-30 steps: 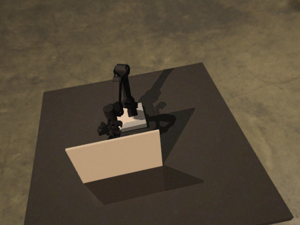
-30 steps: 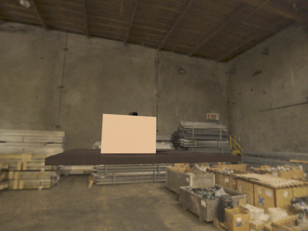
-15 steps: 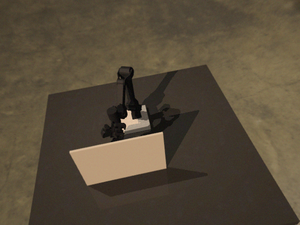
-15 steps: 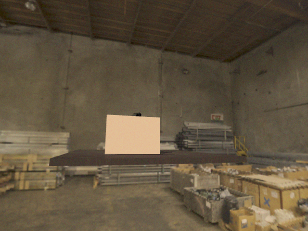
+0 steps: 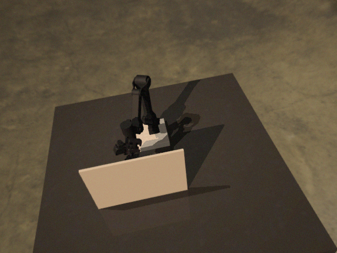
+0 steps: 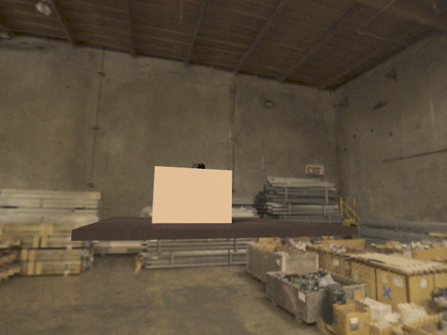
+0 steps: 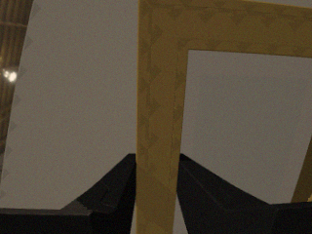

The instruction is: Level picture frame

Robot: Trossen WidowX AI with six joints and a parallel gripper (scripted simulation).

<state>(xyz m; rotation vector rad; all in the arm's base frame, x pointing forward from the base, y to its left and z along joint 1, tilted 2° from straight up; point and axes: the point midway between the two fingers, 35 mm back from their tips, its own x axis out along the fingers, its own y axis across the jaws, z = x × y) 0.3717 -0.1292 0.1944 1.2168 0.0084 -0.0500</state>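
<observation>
My gripper tip is 1 cm short of the yellow picture frame, 1 cm to the left of it and 5 cm above it. Also, from my gripper tip: wall panel (2 cm ahead, 7 cm below).
</observation>
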